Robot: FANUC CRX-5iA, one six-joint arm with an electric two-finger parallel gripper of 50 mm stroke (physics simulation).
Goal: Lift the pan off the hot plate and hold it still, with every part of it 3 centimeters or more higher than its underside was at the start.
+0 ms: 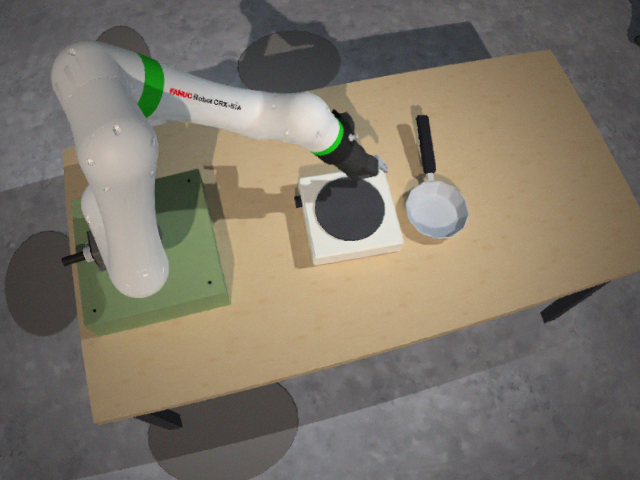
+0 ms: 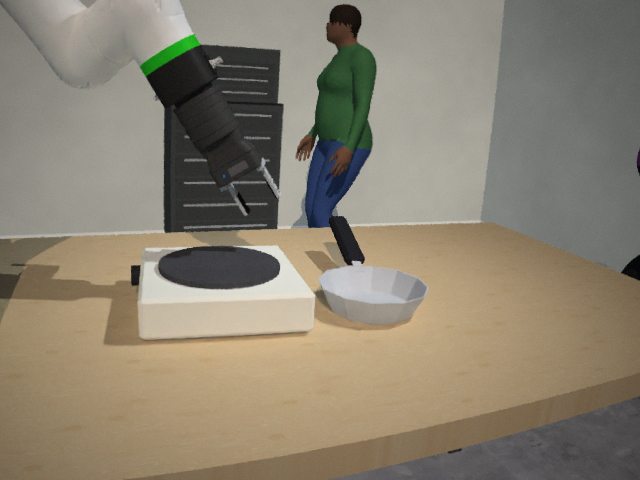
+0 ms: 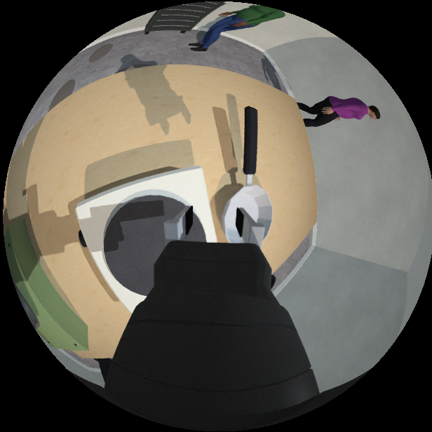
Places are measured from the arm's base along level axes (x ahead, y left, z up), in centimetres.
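Pixels of known places: gripper, between the fingertips: (image 1: 376,171) (image 2: 262,204).
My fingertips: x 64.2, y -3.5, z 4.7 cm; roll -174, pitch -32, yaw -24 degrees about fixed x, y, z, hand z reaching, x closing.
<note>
For each thing: its top centre in the pictures, then the offset to it from my fingertips. "pt": a spot on its surface instead. Level surfaces: height alone.
- white hot plate, centre of its top: (image 2: 214,262) (image 1: 347,208) dx -8.9, dy -4.0, dz -7.8 cm
- bare dark disc, a spot on its surface: (image 2: 219,268) (image 1: 351,216) pt dx -8.8, dy -6.7, dz -7.8 cm
- table, height of its surface: dz -15.1 cm
- black knob, centre of its top: (image 2: 136,266) (image 1: 298,199) dx -19.9, dy +3.7, dz -10.1 cm
The light grey pan (image 1: 436,209) (image 2: 372,302) (image 3: 262,202) stands upright on the table, just right of the hot plate and apart from it. Its black handle (image 1: 425,144) (image 2: 346,240) (image 3: 250,140) points to the back and slants upward. The white hot plate (image 1: 356,254) (image 2: 222,316) (image 3: 205,200) has a bare dark disc (image 1: 350,211) (image 2: 219,268) (image 3: 150,250) on top. My gripper (image 1: 383,164) (image 2: 263,205) (image 3: 214,215) is open and empty, tilted, in the air above the back right of the hot plate. It is left of the pan and touches neither.
The green base block (image 1: 191,258) (image 3: 50,300) carries the arm at the left of the table (image 1: 310,320) (image 2: 361,392) (image 3: 100,120). A black knob (image 1: 298,201) (image 2: 135,274) sticks out from the hot plate's left side. A person (image 2: 345,103) and a dark cabinet (image 2: 222,196) stand behind the table.
</note>
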